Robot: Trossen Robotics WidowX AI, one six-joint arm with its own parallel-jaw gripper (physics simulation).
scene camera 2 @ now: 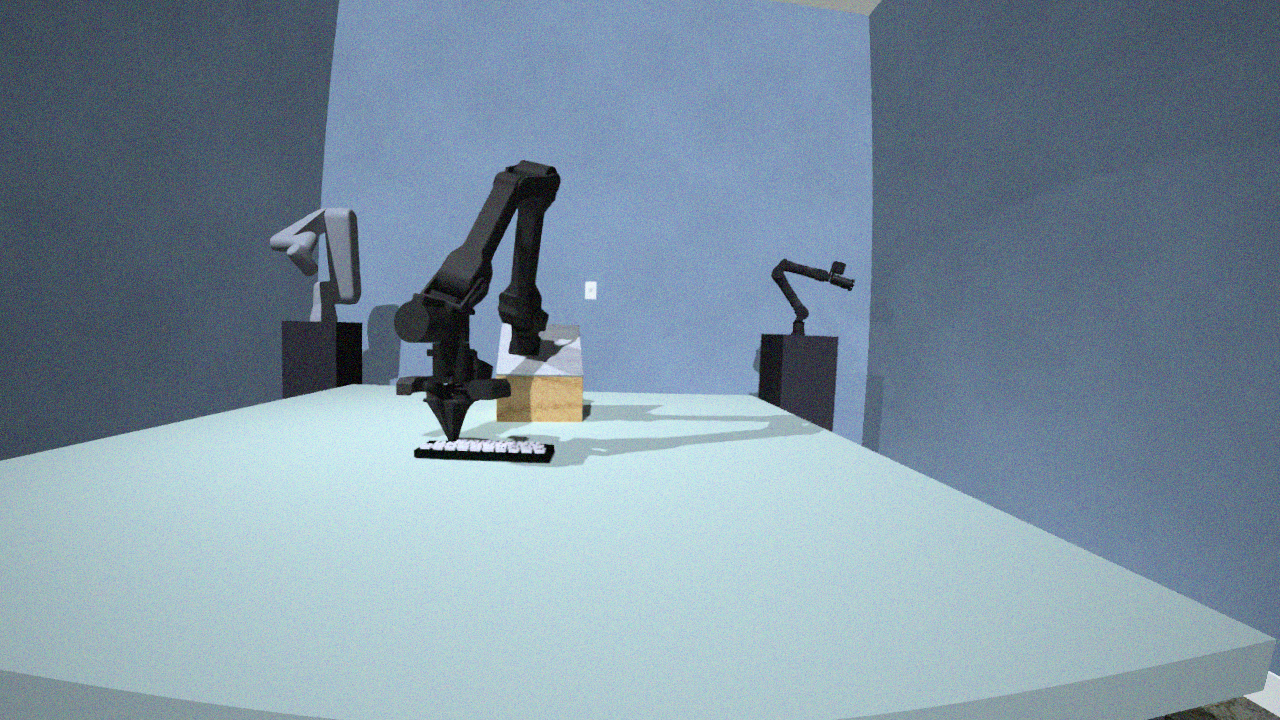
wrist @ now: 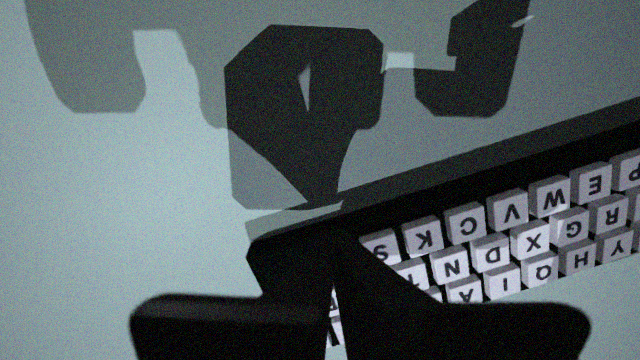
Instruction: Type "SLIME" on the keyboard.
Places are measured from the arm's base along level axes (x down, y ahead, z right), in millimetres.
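Where they show: gripper, fingertip midpoint: [scene camera 2: 453, 441] [wrist: 332, 238]; arm's base at its link origin: [scene camera 2: 524, 345].
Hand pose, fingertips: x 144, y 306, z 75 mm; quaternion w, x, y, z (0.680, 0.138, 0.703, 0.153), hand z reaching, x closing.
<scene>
Things, the pixels of their centre, and the offset from my fingertips. Level surfaces: height alone.
- black keyboard at the middle of its body: [wrist: 471, 247] [scene camera 2: 486, 449] dz -59, dx +3, dy +33 mm
- S key at the middle of its body: [wrist: 379, 249] dz -17, dx -3, dy +11 mm
- I key at the middle of its body: [wrist: 502, 281] dz -67, dx -3, dy +52 mm
- E key at the middle of its body: [wrist: 590, 183] dz -112, dx -3, dy +17 mm
- pale table at its surface level: dx +12 mm
The black keyboard [scene camera 2: 484, 453] [wrist: 450, 192] with white letter keys lies flat on the table. In the wrist view its letters appear upside down: the S key [wrist: 381, 250] is partly hidden by a finger, and the I key [wrist: 505, 285] and E key [wrist: 594, 185] show farther right. No L or M key can be read. My gripper [scene camera 2: 452, 438] [wrist: 332, 238] is shut and empty, pointing down with its tips at the keyboard's left end in both views. The fingers hide the keys under them, and I cannot tell whether the tips touch a key.
The pale table [scene camera 2: 626, 573] carries a wooden box [scene camera 2: 539, 398] with a light sloped top behind the keyboard. A grey arm [scene camera 2: 341, 255] stands on a dark pedestal at the back left, and a small black arm [scene camera 2: 787, 291] on another at the back right. Arm shadows fall on the table.
</scene>
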